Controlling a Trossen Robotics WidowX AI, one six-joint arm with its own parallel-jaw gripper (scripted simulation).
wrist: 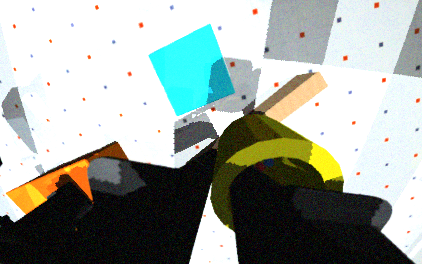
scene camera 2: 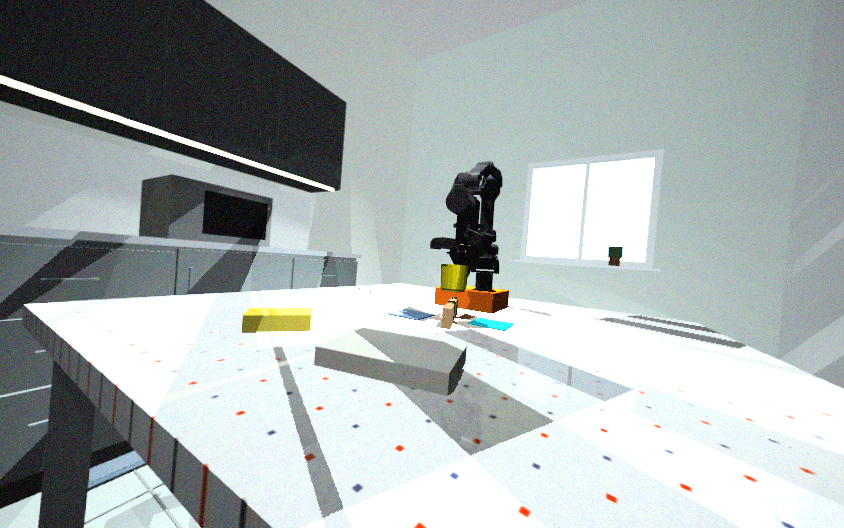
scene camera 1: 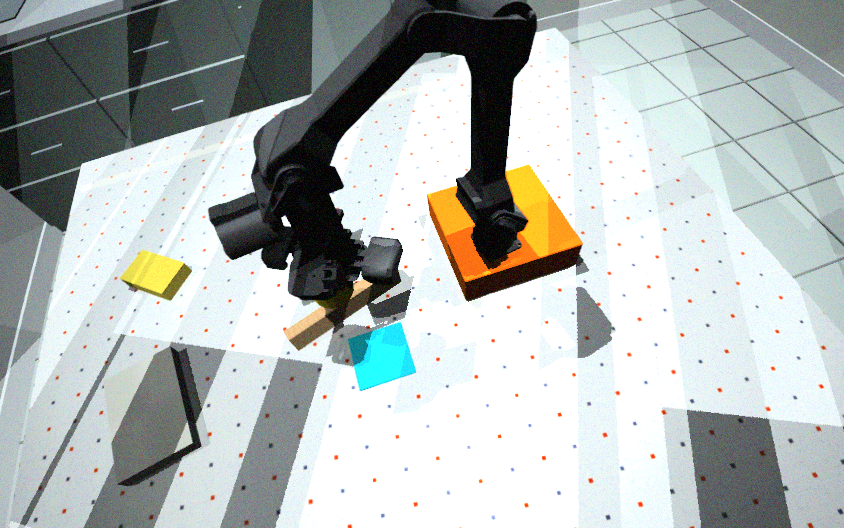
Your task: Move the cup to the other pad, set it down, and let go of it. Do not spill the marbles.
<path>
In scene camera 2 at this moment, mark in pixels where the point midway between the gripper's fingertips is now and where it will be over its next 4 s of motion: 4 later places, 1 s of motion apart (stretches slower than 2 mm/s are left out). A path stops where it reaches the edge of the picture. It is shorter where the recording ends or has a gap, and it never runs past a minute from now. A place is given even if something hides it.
My gripper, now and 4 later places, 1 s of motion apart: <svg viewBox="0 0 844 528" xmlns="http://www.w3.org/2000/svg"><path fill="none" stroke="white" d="M463 279L484 280L501 283L501 299L500 307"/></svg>
</path>
